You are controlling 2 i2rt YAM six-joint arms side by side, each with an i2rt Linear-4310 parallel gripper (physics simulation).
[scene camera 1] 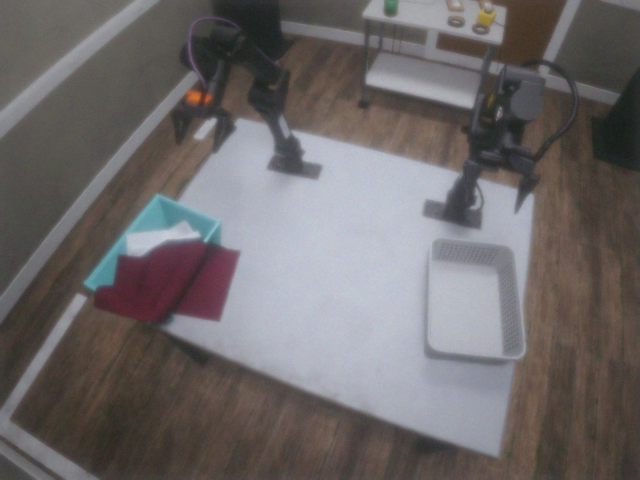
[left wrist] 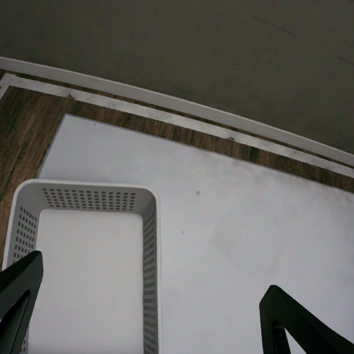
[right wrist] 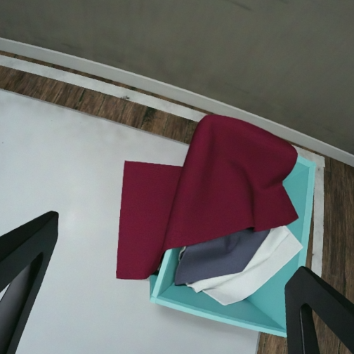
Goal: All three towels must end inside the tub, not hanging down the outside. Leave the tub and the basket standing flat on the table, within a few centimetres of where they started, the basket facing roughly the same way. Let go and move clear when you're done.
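Note:
The turquoise tub (scene camera 1: 190, 210) (right wrist: 220, 316) stands at the picture's left in scene camera 1. A dark red towel (scene camera 1: 160, 273) (right wrist: 225, 185) lies partly over it, hanging over its rims, with a flat part on the table beside it. A white towel (scene camera 1: 159, 240) (right wrist: 260, 267) and a grey-blue towel (right wrist: 220, 257) lie inside the tub, partly under the red one. The pale grey basket (scene camera 1: 475, 357) (left wrist: 100, 184) stands at the right with no towel in it. My right gripper (scene camera 1: 197, 146) (right wrist: 183, 254) is open and empty, above and behind the tub. My left gripper (scene camera 1: 517, 198) (left wrist: 158, 282) is open and empty behind the basket.
The white table (scene camera 1: 320, 289) carries both arm bases at its back edge. The tub is at the table's left edge, the basket near its right edge. A wall (scene camera 1: 56, 155) runs along the left. A white cart (scene camera 1: 423, 85) stands behind the table.

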